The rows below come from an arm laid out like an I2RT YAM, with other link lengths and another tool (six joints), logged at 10 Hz.
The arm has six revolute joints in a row. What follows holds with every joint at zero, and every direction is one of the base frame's.
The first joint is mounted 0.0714 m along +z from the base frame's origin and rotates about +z.
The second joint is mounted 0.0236 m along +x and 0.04 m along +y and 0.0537 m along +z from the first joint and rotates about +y.
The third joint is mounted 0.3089 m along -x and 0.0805 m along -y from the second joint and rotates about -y.
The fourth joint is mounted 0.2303 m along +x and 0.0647 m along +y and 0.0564 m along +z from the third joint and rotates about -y.
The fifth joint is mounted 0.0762 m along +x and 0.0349 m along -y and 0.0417 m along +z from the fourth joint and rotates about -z.
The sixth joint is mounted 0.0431 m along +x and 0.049 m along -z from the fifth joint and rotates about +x.
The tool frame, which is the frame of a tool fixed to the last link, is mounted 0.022 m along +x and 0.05 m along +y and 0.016 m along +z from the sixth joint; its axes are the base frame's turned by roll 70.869, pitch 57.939 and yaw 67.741 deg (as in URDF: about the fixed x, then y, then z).
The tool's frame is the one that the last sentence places.
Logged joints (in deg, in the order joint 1, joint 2, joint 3, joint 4, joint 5, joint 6), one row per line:
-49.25 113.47 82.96 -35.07 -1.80 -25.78
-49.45 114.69 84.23 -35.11 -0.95 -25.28
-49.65 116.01 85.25 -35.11 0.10 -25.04
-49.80 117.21 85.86 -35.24 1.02 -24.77
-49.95 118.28 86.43 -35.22 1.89 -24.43
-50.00 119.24 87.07 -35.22 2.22 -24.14
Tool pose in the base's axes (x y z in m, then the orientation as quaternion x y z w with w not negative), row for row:
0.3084 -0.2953 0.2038 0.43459 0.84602 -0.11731 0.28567
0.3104 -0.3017 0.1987 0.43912 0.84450 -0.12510 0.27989
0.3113 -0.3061 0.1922 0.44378 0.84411 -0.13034 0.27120
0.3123 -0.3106 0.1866 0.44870 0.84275 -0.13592 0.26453
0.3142 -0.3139 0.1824 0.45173 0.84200 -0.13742 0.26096
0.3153 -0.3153 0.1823 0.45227 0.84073 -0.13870 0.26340
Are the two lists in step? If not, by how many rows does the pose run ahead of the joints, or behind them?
The pose runs 1 row ahead of the joints: the pose in row i belongs to the joints in row i + 1.
